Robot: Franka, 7 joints.
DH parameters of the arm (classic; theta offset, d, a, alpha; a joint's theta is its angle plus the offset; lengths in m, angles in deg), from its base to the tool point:
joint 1: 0 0.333 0 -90
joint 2: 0 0 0 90
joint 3: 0 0.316 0.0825 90
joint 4: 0 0 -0.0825 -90
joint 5: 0 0.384 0 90
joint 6: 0 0 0.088 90
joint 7: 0 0.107 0 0
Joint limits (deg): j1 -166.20..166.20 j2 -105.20..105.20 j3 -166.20..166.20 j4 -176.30..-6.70 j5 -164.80..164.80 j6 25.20..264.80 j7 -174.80..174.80
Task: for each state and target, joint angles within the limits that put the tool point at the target. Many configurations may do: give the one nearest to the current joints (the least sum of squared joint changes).
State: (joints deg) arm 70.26 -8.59 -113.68 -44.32 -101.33 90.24 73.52
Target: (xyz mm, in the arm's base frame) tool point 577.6 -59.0 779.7
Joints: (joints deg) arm 100.24 -6.47 -92.46 -83.66 -96.42 102.31 73.52
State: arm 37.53 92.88 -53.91 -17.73 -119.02 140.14 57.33
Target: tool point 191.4 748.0 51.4
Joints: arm 77.17 101.72 -47.57 -6.70 -116.74 177.29 57.33
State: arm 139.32 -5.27 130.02 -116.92 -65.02 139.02 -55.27
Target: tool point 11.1 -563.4 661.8
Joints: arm 140.14 12.48 135.40 -107.13 -65.02 140.76 -55.27
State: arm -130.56 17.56 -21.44 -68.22 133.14 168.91 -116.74
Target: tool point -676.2 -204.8 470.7
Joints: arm -138.84 29.10 -25.28 -80.25 134.03 171.61 -116.74
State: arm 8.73 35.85 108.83 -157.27 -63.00 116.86 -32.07
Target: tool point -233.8 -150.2 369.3
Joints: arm 56.11 59.01 147.59 -176.20 -62.08 137.73 -32.07
